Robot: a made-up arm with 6 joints. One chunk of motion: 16 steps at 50 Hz.
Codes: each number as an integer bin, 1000 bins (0 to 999) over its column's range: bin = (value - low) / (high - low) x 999, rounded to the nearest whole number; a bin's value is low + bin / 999 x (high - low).
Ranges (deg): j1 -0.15..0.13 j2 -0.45..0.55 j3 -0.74..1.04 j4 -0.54..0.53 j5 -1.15..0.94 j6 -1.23..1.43
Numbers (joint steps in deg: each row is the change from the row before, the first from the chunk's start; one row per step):
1: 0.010 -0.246 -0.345 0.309 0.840 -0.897
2: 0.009 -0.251 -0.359 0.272 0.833 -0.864
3: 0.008 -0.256 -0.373 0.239 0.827 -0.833
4: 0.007 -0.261 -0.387 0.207 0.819 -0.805
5: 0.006 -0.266 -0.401 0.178 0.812 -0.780
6: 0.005 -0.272 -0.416 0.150 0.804 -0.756
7: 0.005 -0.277 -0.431 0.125 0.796 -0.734
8: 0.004 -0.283 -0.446 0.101 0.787 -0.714
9: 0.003 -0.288 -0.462 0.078 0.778 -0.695
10: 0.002 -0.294 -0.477 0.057 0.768 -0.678
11: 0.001 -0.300 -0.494 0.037 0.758 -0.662
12: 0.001 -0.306 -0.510 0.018 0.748 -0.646
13: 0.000 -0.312 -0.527 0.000 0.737 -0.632
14: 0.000 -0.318 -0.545 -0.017 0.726 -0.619
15: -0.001 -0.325 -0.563 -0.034 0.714 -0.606
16: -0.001 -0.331 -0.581 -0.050 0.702 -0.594
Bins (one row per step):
1: 571 204 222 793 951 125
2: 567 199 214 758 948 137
3: 564 194 206 727 945 149
4: 560 189 198 697 941 160
5: 557 184 190 670 938 169
6: 553 178 182 644 934 178
7: 553 173 173 621 930 186
8: 549 167 165 598 926 194
9: 546 162 156 577 922 201
10: 542 156 148 557 917 207
11: 539 150 138 539 912 213
12: 539 144 129 521 907 219
13: 535 138 120 504 902 225
14: 535 132 109 488 897 229
15: 532 125 99 472 891 234
16: 532 119 89 457 885 239

